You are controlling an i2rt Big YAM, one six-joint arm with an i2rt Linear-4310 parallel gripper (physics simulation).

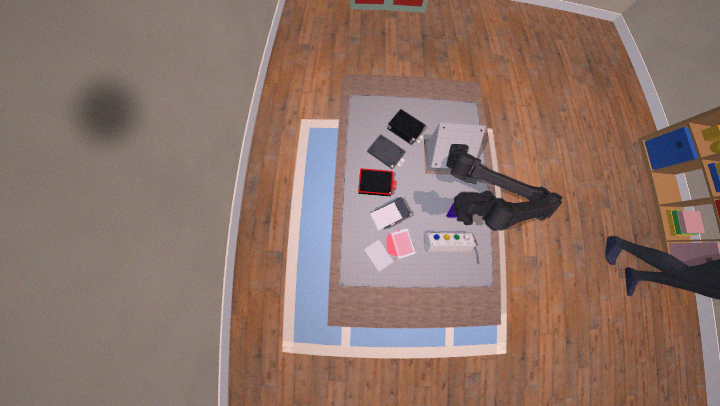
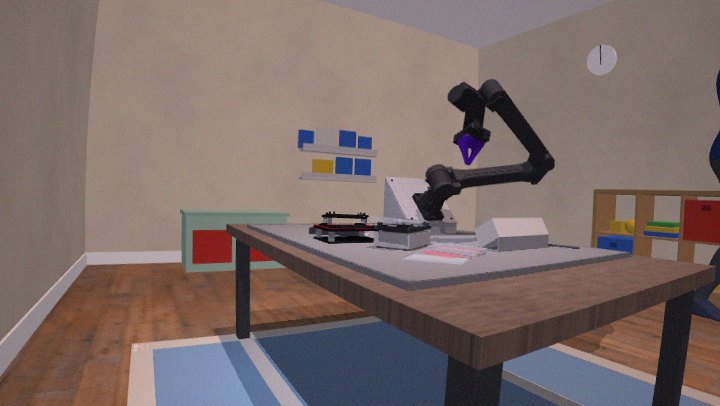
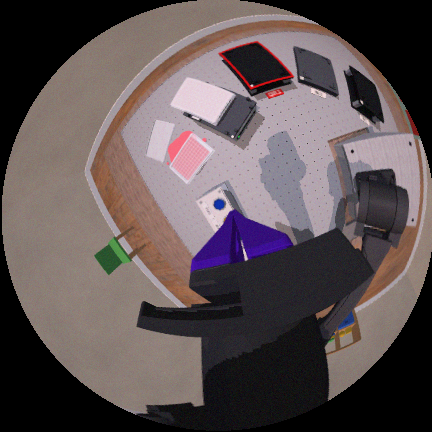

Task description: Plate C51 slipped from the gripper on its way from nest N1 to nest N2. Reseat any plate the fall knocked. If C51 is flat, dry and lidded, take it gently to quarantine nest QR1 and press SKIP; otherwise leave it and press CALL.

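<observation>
My gripper is shut and empty, high above the table near the button box. The box has blue, yellow, green and white buttons; their labels are unreadable. A pink-filled plate, apparently C51, lies on the mat beside a pink spill. A pale lid lies apart from it. A white plate sits off-centre on a dark grey nest. Red-rimmed QR1, grey N2 and black N1 hold no visible plate.
A white slanted panel stands beside the arm's base. The grey perforated mat lies on a wooden table. A person's legs show beyond the table, near shelves.
</observation>
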